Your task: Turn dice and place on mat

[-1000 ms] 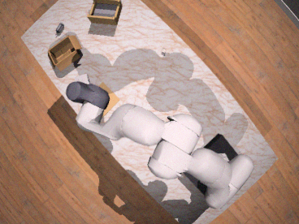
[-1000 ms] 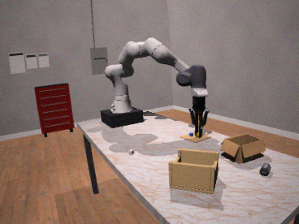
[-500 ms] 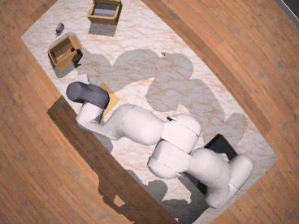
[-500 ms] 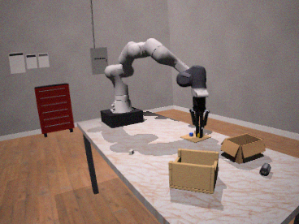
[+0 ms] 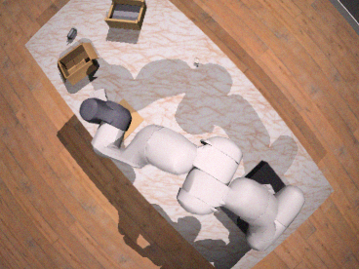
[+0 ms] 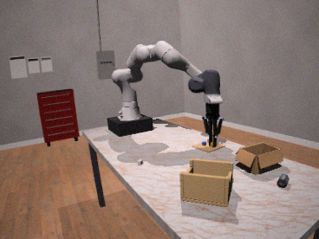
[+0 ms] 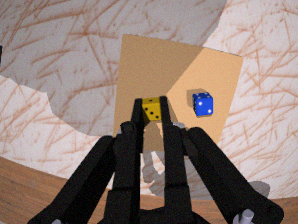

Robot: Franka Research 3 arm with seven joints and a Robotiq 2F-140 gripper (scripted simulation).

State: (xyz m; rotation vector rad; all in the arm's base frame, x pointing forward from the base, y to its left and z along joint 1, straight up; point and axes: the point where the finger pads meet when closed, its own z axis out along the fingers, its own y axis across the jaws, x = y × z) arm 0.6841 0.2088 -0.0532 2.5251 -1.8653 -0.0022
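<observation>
The yellow die lies 20 mm below my hand. The rest, counted from my hand: cardboard box (340 mm ahead, 20 mm to the right); blue die (60 mm behind, 20 mm to the right, 30 mm below); tan mat (30 mm behind, 10 mm to the right, 40 mm below).
</observation>
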